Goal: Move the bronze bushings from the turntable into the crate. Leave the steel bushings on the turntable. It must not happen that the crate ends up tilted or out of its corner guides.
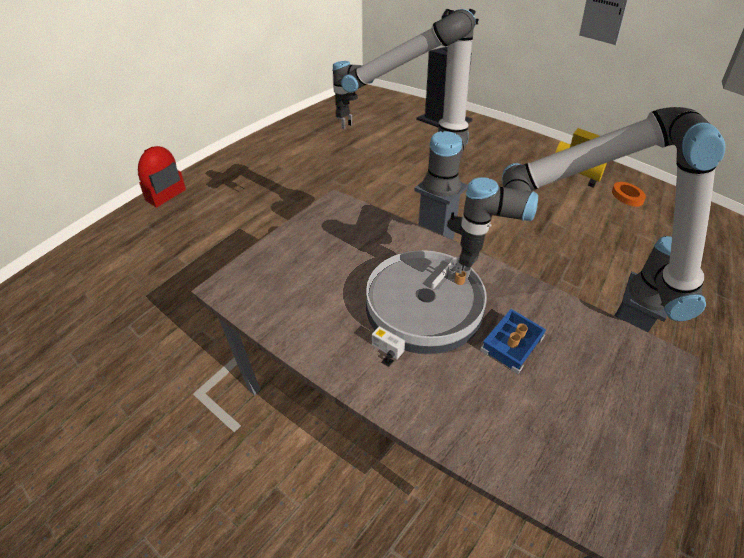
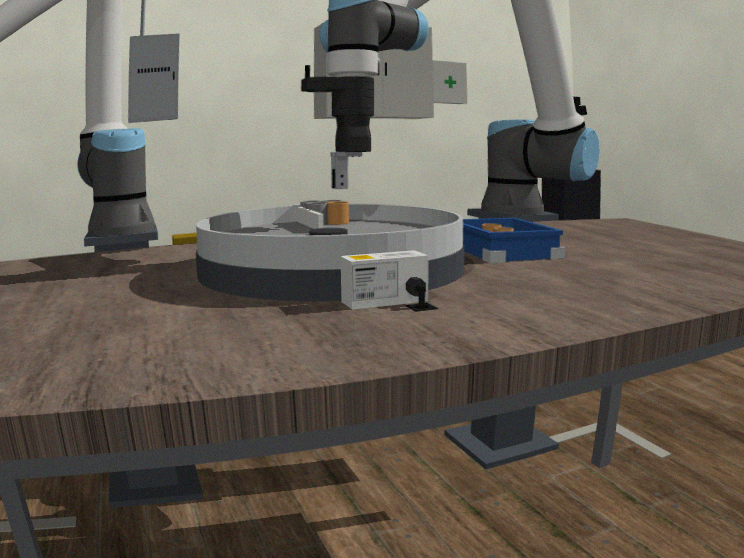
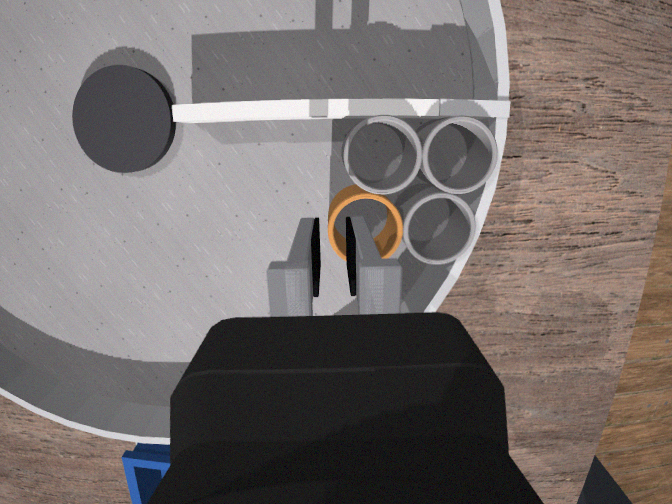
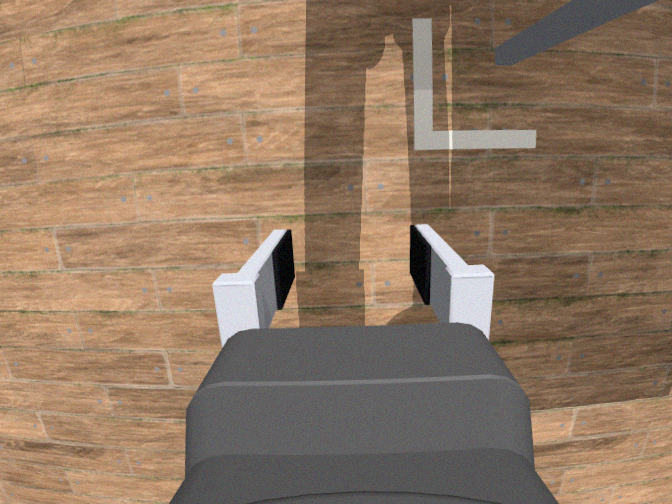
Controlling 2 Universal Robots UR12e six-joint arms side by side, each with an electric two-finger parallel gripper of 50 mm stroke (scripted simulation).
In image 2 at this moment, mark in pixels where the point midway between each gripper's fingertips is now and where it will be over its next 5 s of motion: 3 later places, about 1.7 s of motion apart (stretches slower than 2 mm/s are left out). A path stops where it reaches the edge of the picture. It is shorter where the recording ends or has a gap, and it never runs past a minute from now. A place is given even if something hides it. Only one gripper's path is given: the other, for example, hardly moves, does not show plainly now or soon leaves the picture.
My left gripper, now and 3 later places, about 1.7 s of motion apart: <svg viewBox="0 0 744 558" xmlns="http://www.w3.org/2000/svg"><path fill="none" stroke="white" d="M339 188L338 204L340 187L344 202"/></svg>
